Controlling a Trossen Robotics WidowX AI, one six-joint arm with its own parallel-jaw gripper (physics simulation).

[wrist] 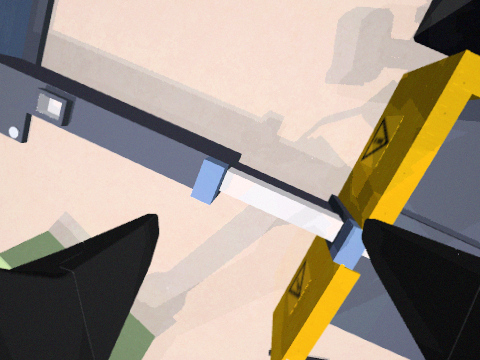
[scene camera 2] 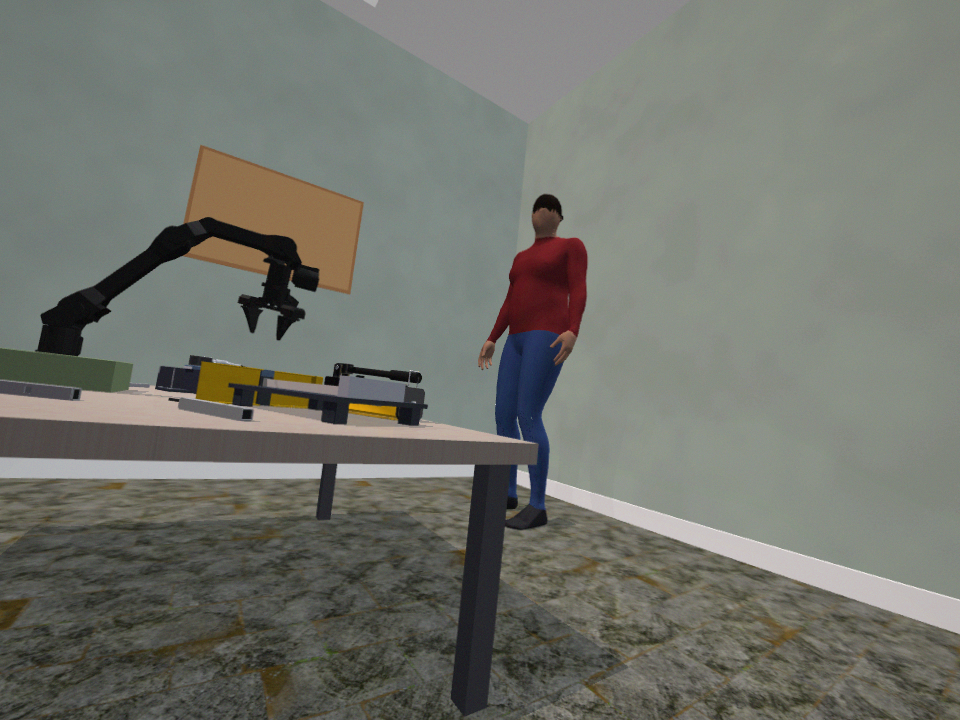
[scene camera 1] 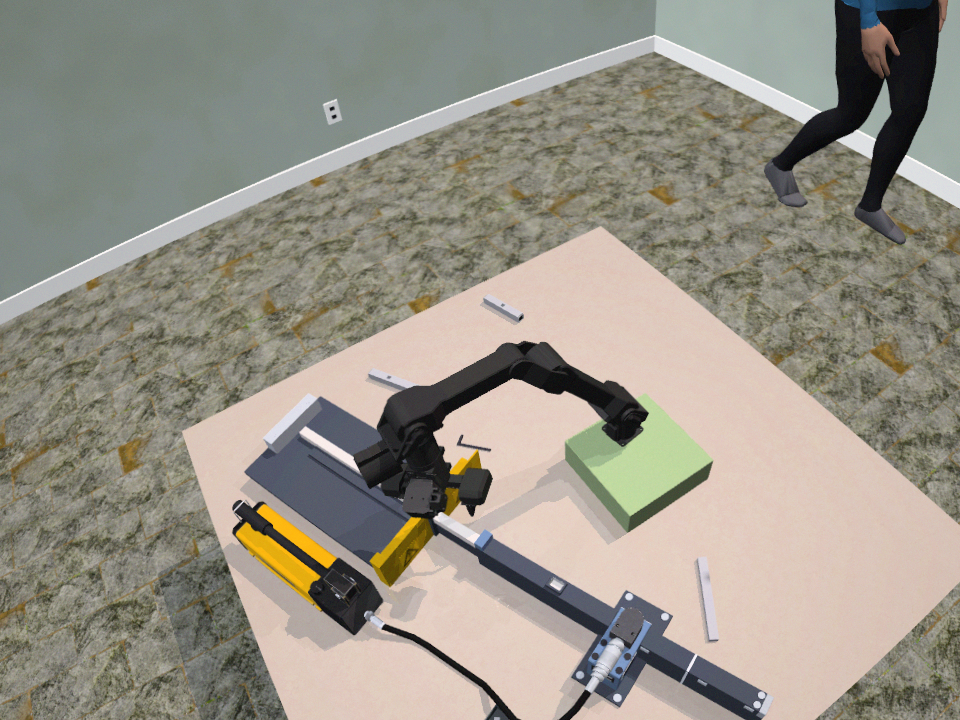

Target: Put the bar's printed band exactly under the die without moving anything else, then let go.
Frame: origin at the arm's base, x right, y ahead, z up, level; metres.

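Seen in the pictures: gripper, fingertip midpoint: (wrist: 261,226) (scene camera 2: 265,336) (scene camera 1: 449,512); arm's base at its link origin: (scene camera 2: 57,354) (scene camera 1: 622,429).
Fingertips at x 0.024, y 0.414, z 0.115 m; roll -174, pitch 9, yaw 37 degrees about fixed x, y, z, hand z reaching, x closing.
Note:
Offsets run from my fingertips to a thing's middle. "*": to the spot under its first point. Level surfaces: height alone.
The white bar @(* dx +0.023, dy -0.016, dz -0.117 m) (scene camera 1: 457,528) (wrist: 282,202) runs from the dark tray @(dz -0.137 m) (scene camera 1: 306,484) through the yellow guard @(* dx +0.057, dy +0.089, dz -0.118 m) (scene camera 1: 403,548) (wrist: 417,145) into the dark rail @(* dx -0.133, dy -0.061, dz -0.111 m) (scene camera 1: 527,569) (wrist: 125,135). A blue piece @(* dx -0.039, dy -0.035, dz -0.094 m) (scene camera 1: 483,539) (wrist: 209,181) sits at the rail's mouth; another blue piece (wrist: 348,245) sits in the guard's gap. I cannot make out the printed band. The blue press @(* dx -0.356, dy -0.055, dz -0.069 m) (scene camera 1: 610,654) stands over the rail; its die is hidden. A pale window @(* dx -0.187, dy -0.082, dz -0.117 m) (scene camera 1: 555,584) (wrist: 51,106) shows in the rail. My gripper (scene camera 1: 449,513) (scene camera 2: 265,334) (wrist: 261,226) is open, empty and above the bar near the guard.
A yellow pump @(dx +0.172, dy +0.266, dz -0.121 m) (scene camera 1: 306,561) with a black hose @(* dx -0.143, dy +0.153, dz -0.176 m) (scene camera 1: 442,657) stands beside the tray. A green block (scene camera 1: 639,465) (scene camera 2: 65,369) carries the arm's base. Grey tubes @(dx +0.488, dy -0.501, dz -0.177 m) (scene camera 1: 503,307) @(dx -0.380, dy -0.292, dz -0.182 m) (scene camera 1: 707,598) @(dx +0.459, dy -0.154, dz -0.177 m) (scene camera 2: 215,408) and a hex key @(dx +0.202, dy -0.187, dz -0.184 m) (scene camera 1: 474,444) lie on the table. A grey block @(* dx +0.470, dy +0.121, dz -0.097 m) (scene camera 1: 290,422) stands at the tray's end.

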